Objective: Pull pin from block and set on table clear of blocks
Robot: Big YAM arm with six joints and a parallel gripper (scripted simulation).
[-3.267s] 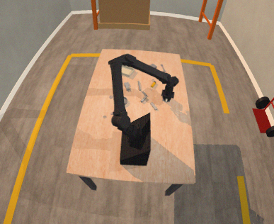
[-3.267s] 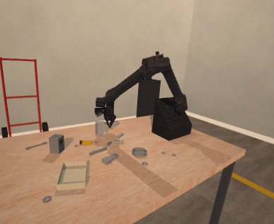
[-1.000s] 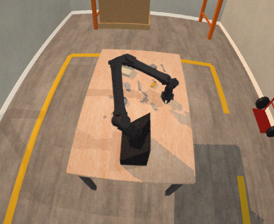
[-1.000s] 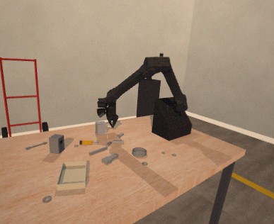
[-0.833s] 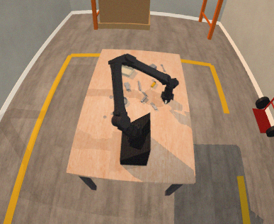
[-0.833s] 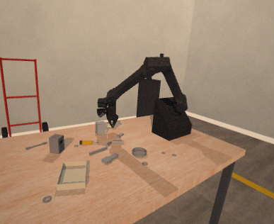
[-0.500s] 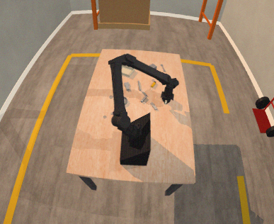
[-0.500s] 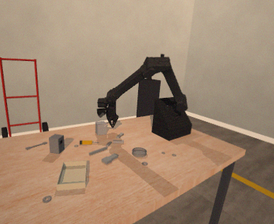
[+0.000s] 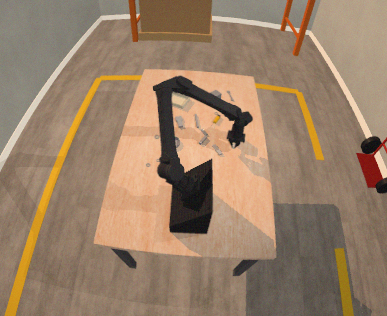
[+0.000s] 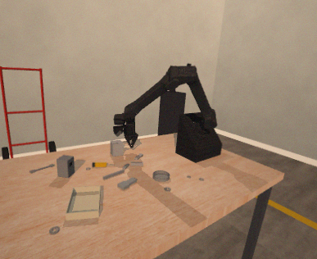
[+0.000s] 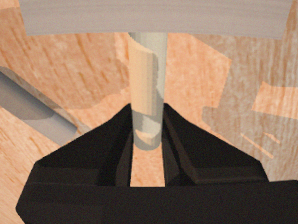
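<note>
My hand is 80 mm short of the light grey block and 30 mm to the left of it. Also, from my hand: pale pin 20 mm ahead, 10 mm to the right; darker grey block 430 mm ahead, 70 mm to the left, 10 mm above; yellow-handled screwdriver 240 mm ahead, 80 mm to the left, 30 mm below.
</note>
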